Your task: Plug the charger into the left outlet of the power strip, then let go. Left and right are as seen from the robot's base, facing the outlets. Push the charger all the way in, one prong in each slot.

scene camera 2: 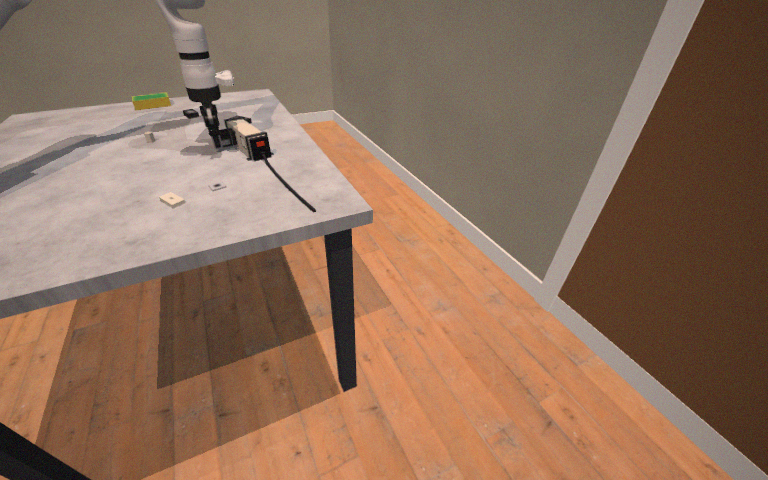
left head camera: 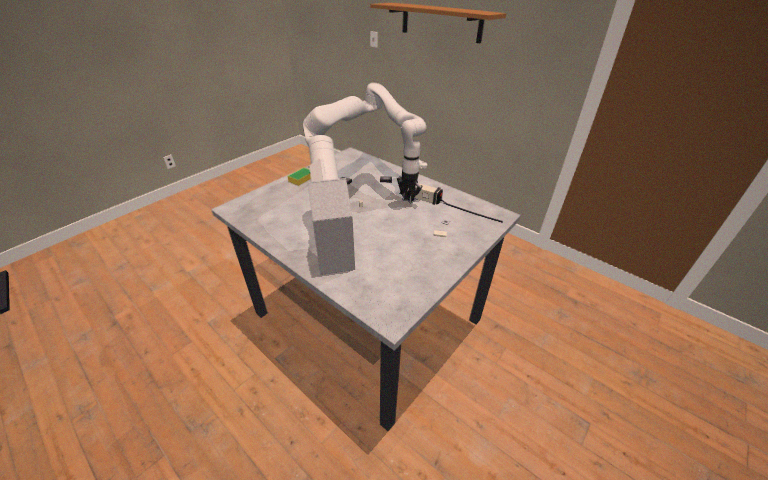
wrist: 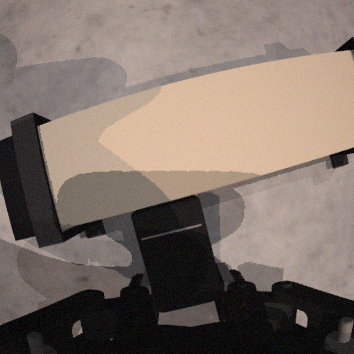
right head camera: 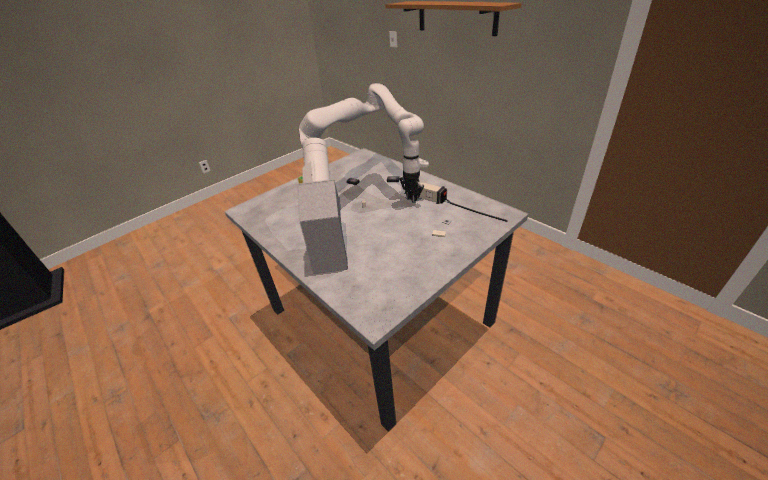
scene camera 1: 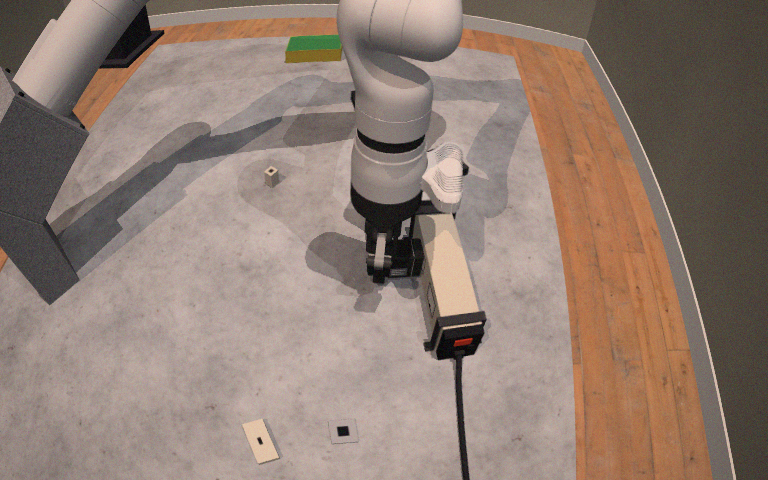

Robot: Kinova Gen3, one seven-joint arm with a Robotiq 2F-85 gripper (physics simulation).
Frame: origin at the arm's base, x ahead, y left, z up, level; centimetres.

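Seen in the pictures: gripper, fingertip midpoint: (scene camera 2: 218, 146) (left head camera: 408, 200) (wrist: 185, 279) (right head camera: 411, 199) (scene camera 1: 380, 268); arm's base at its link origin: (left head camera: 327, 188) (right head camera: 318, 189) (scene camera 1: 44, 99).
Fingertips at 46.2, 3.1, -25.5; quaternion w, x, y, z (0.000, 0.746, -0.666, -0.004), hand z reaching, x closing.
Observation:
Pixels of each thing's middle, then the offset from my fingertips to it, as dx, dy, dz. "pt": a spot on its surface instead.
- beige power strip at the middle of its body: (wrist: 217, 134) (scene camera 1: 444, 275) (scene camera 2: 246, 136) (right head camera: 425, 190) (left head camera: 421, 191) +8.0, -0.9, +2.2
- black charger at the middle of its body: (wrist: 173, 233) (scene camera 1: 407, 258) (scene camera 2: 228, 137) +3.1, +0.9, +1.9
- beige plate at the middle of its body: (scene camera 1: 260, 441) (scene camera 2: 172, 199) -8.1, -26.9, -0.4
- grey square at a spot on its surface: (scene camera 1: 334, 438) pt -0.2, -23.9, -0.6
- small beige block at the middle of its body: (scene camera 1: 271, 177) (scene camera 2: 149, 137) -19.1, +12.0, +0.4
- green-yellow sponge at the middle of its body: (scene camera 1: 314, 48) (scene camera 2: 151, 101) (left head camera: 301, 176) -25.9, +52.8, +0.8
The beige power strip (left head camera: 427, 194) (right head camera: 433, 193) (scene camera 1: 447, 266) (scene camera 2: 246, 131) (wrist: 225, 120) lies on the table with black end caps and a red switch. My gripper (scene camera 1: 389, 264) (scene camera 2: 216, 140) (wrist: 185, 279) is shut on the black charger (scene camera 1: 408, 260) (scene camera 2: 226, 137) (wrist: 175, 250), low over the table. In the wrist view the charger's front meets the strip's outlet side near its left end, at the left outlet's place. No prongs show and no gap is visible between charger and strip. The slots are hidden. The other outlet shows as an outline in scene camera 1, nearer the switch.
A black cable (scene camera 1: 461, 418) (scene camera 2: 288, 186) runs from the switch end. A beige plate (scene camera 1: 261, 450) (scene camera 2: 172, 200) and a grey square (scene camera 1: 334, 438) lie on the near table. A small beige block (scene camera 1: 271, 178) and a green-yellow sponge (scene camera 1: 313, 50) lie farther back.

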